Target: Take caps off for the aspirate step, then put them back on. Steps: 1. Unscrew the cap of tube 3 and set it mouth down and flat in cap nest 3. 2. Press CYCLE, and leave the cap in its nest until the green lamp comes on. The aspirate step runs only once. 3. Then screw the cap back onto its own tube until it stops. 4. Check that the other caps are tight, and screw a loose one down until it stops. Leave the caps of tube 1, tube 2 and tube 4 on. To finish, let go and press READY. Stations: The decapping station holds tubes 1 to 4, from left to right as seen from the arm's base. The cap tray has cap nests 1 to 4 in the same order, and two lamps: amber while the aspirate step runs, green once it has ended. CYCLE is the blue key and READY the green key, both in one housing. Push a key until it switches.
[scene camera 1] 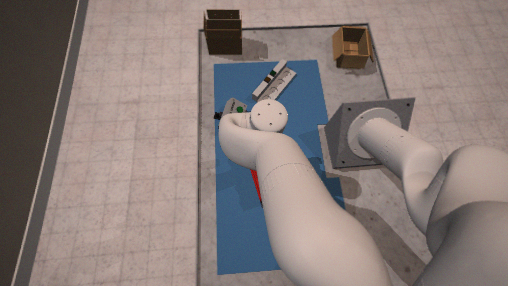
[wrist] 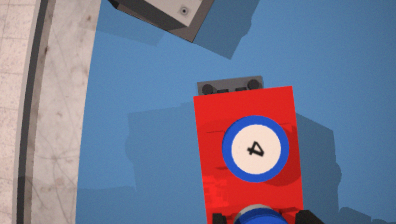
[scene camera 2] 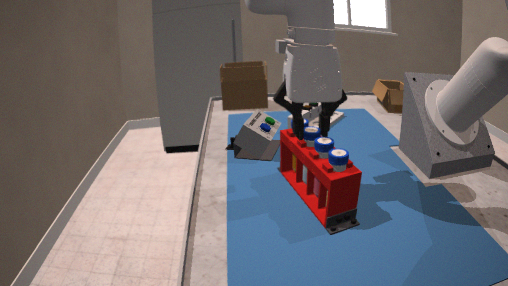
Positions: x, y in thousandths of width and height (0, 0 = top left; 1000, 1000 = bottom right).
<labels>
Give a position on a brown cardboard box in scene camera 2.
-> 491, 320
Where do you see a brown cardboard box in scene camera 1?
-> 440, 131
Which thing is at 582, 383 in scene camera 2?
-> The gripper.
</labels>
